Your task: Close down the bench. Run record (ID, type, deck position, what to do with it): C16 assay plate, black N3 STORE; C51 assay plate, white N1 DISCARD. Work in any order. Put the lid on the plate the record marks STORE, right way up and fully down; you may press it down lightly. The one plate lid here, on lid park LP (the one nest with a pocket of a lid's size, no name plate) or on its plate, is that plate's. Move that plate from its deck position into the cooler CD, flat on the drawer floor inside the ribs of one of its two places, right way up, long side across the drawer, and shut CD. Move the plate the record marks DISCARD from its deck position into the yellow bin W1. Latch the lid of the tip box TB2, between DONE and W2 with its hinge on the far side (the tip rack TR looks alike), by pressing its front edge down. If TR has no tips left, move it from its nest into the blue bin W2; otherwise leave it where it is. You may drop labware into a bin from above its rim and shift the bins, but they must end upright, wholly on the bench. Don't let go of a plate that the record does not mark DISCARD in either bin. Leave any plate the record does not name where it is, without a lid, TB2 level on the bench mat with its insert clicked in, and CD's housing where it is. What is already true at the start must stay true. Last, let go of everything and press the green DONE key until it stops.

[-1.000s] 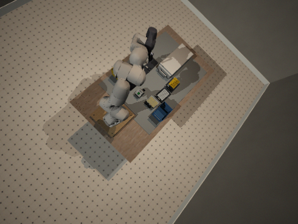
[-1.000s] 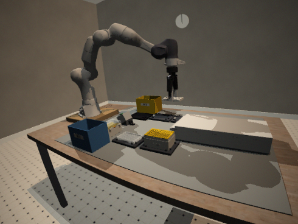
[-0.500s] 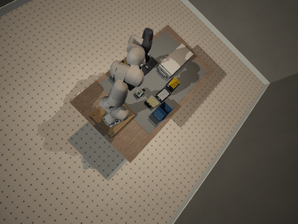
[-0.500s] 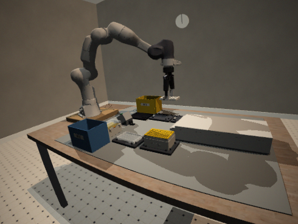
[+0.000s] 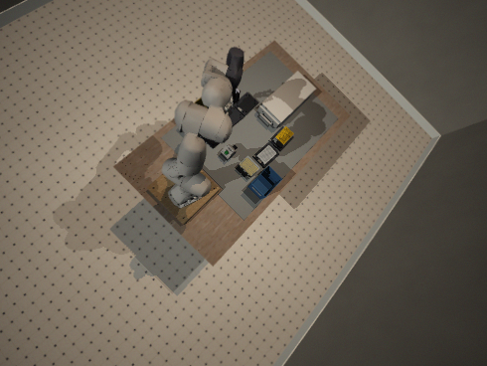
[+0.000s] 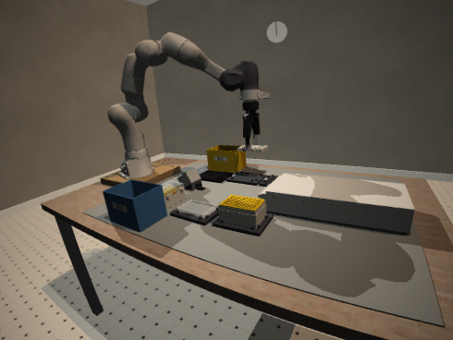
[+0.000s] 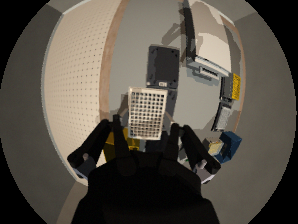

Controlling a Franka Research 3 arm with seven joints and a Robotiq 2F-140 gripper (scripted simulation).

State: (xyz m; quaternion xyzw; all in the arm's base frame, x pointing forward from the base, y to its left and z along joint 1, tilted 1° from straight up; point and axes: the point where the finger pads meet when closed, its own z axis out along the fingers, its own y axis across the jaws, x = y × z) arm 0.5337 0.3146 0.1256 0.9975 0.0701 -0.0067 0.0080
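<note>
The yellow bin W1 is 21 cm behind my hand, 5 cm to the left of it and 13 cm below it. Round my hand: white assay plate 2 cm below; cooler drawer 33 cm ahead, 21 cm to the right, 14 cm below; grey plate lid 30 cm ahead, 21 cm to the right, 14 cm below.
</note>
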